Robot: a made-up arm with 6 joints. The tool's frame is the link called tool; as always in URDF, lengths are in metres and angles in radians. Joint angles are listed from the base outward.
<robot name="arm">
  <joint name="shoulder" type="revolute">
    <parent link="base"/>
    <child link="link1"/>
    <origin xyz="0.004 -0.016 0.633"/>
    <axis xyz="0 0 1"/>
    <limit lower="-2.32" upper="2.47"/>
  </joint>
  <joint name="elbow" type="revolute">
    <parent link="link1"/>
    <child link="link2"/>
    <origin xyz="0.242 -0.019 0.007" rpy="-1.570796 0 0"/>
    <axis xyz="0 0 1"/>
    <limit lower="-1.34" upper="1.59"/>
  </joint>
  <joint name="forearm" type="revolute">
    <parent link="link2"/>
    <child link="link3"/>
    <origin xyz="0 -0.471 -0.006" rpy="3.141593 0 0"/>
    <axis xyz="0 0 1"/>
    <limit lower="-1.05" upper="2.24"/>
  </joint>
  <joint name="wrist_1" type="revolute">
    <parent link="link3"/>
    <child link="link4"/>
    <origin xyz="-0.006 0.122 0.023" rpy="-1.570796 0 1.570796"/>
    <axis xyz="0 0 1"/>
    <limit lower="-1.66" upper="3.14"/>
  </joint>
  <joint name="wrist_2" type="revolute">
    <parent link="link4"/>
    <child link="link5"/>
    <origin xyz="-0.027 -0.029 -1.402" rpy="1.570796 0 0"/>
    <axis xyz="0 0 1"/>
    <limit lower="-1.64" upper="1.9"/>
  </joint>
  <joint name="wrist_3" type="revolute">
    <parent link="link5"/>
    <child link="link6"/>
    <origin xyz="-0.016 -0.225 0.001" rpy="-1.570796 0 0"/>
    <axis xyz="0 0 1"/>
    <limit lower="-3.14" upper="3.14"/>
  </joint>
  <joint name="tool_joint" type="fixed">
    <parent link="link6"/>
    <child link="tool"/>
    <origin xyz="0.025 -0.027 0.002" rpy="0 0 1.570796"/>
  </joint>
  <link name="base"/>
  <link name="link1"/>
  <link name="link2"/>
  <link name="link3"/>
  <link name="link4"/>
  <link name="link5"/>
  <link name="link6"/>
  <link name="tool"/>
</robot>
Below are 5 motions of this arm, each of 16 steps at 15 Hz.
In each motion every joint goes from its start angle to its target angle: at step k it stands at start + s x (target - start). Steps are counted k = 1, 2, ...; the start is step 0. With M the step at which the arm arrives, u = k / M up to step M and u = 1 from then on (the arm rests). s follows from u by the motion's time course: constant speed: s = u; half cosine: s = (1 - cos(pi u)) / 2; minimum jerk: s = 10 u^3 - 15 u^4 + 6 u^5.
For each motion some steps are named. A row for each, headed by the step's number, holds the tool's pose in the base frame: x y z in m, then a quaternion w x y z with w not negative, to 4 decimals.
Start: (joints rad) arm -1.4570 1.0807 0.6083 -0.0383 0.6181 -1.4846
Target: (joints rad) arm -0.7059 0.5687 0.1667 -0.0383 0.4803 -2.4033
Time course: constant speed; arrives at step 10
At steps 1, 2, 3, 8, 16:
1: 0.3065 -2.1590 0.3274 0.4926 -0.4754 -0.5857 -0.4339
2: 0.4669 -2.1210 0.3532 0.4910 -0.4235 -0.6216 -0.4396
3: 0.6229 -2.0698 0.3787 0.4892 -0.3689 -0.6529 -0.4453
8: 1.3023 -1.6388 0.4984 0.4795 -0.0704 -0.7353 -0.4737
16: 1.5099 -1.3995 0.5421 0.4751 0.0529 -0.7322 -0.4851

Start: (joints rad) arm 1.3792 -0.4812 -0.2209 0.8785 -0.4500 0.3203
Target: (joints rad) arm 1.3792 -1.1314 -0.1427 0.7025 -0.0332 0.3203
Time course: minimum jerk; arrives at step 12
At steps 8, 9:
8: 0.2705 0.7871 2.1825 0.1339 0.5480 0.7336 -0.3790
9: 0.2405 0.6665 2.2316 0.1224 0.5480 0.7595 -0.3285

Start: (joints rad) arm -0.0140 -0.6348 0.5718 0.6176 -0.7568 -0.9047
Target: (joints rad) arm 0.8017 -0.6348 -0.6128 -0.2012 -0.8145 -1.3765
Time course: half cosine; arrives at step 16
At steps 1, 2, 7, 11, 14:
1: 0.5321 -0.2339 2.4544 0.5030 -0.5422 -0.6639 0.1108
2: 0.5888 -0.2181 2.4321 0.5154 -0.5184 -0.6708 0.1248
7: 1.1431 0.1777 2.0011 0.6601 -0.1982 -0.6682 0.2802
11: 1.2475 0.7426 1.3621 0.7755 0.0897 -0.4951 0.3814
14: 1.1213 0.9699 1.0220 0.8183 0.1870 -0.3622 0.4053

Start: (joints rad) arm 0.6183 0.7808 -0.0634 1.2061 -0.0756 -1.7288
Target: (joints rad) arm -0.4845 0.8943 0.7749 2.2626 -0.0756 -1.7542
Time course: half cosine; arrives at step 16
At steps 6, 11, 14, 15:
6: 1.9628 0.3969 0.1611 0.6179 -0.2647 -0.3726 0.6397
11: 2.1261 -0.6446 0.6957 0.5610 -0.5448 -0.2850 0.5543
14: 1.9870 -1.0554 0.9142 0.5314 -0.6415 -0.1954 0.5176
15: 1.9558 -1.1151 0.9478 0.5265 -0.6548 -0.1789 0.5119

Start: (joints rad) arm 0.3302 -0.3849 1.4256 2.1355 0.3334 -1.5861
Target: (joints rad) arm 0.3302 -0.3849 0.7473 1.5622 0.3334 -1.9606
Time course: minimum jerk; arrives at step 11
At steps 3, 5, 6, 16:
3: -0.3169 -0.1466 2.6537 0.1328 0.7401 0.6565 -0.0605
5: -0.0198 -0.0562 2.7042 0.0964 0.6306 0.7565 -0.1444
6: 0.1598 -0.0012 2.7054 0.0638 0.5575 0.8063 -0.1873
16: 0.5928 0.1329 2.6161 0.0452 -0.3606 -0.8935 0.2638

